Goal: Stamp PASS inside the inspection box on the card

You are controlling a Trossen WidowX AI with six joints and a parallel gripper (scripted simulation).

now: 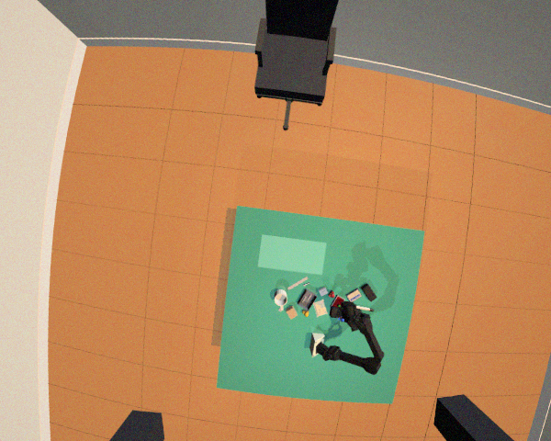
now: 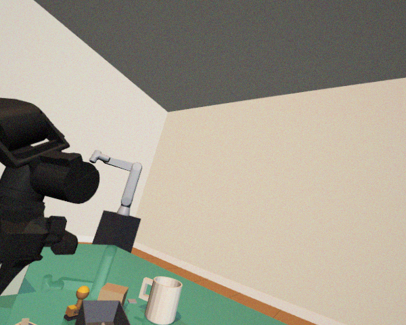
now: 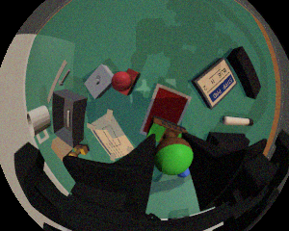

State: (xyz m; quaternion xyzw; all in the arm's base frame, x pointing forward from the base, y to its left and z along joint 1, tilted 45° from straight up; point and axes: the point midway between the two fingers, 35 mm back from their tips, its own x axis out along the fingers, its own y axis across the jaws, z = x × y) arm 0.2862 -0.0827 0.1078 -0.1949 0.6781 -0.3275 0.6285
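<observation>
Right now the red ink pad is 9 cm below my gripper tip. The rest, counted from my gripper tip: striped card (11 cm to the left, 9 cm below, 4 cm behind); blue stamp (10 cm behind, 7 cm below, 2 cm to the right); red-knobbed stamp (7 cm below, 6 cm ahead, 4 cm to the left).
</observation>
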